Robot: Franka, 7 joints.
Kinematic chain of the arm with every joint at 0, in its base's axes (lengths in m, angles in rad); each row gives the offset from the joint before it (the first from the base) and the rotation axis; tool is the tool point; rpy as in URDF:
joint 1: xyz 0 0 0.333 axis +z
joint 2: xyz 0 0 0 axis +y
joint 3: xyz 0 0 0.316 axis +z
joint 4: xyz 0.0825 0 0 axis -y
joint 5: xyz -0.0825 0 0.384 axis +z
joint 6: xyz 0 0 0 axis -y
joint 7: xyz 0.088 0 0 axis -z
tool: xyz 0 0 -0.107 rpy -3.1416 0 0
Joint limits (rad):
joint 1: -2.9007..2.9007
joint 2: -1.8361..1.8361
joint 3: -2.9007..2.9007
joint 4: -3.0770..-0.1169
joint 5: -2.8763..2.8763
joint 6: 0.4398..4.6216
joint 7: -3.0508..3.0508
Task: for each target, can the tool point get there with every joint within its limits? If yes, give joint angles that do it. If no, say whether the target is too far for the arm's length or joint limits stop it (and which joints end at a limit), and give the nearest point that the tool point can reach.
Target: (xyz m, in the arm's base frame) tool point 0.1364 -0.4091 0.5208
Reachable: yes | joints 1.2342 0.5131 -2.3690 -2.5680 -2.2250 1.6000 0.7460
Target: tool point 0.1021 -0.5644 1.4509
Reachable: no: too far | nearest point 0.0697 -0.3854 1.0963 | short by 0.399 m
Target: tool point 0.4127 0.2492 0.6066
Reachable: yes | joints 1.5741 -0.5699 -0.9925 -2.1739 -1.6132 3.0032 0.9002
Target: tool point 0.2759 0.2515 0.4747
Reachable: yes | joints -0.3526 -0.8435 1.2618 -2.5248 -1.2162 1.4574 -1.9065
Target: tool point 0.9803 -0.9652 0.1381
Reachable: no: too far | nearest point 0.6053 -0.5959 0.2127 | short by 0.532 m
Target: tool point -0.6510 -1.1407 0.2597
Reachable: no: too far | nearest point -0.4246 -0.7439 0.2852 | short by 0.458 m
